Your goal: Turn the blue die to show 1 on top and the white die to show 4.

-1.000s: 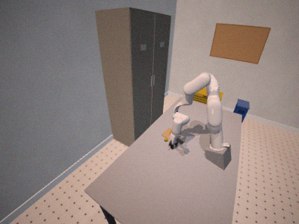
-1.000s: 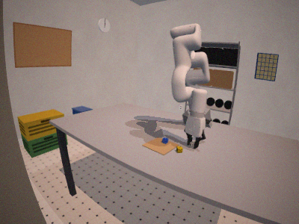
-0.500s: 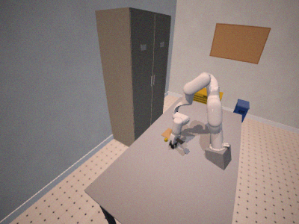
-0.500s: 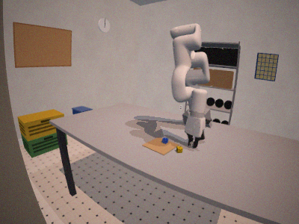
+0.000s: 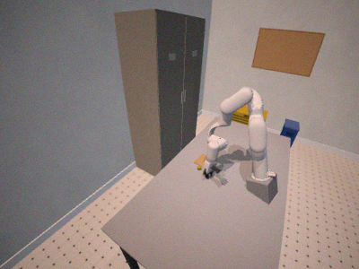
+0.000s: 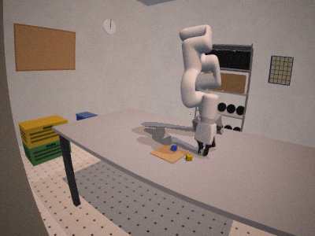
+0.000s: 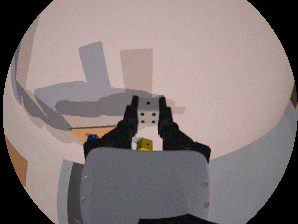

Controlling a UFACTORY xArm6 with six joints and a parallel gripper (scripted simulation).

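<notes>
The white die lies 10 mm below my hand. Also, from my hand: blue die (140 mm to the right, 60 mm ahead, 10 mm below); yellow die (90 mm ahead, 30 mm to the right, 10 mm below); tan mat (140 mm to the right, 100 mm ahead, 20 mm below).
</notes>
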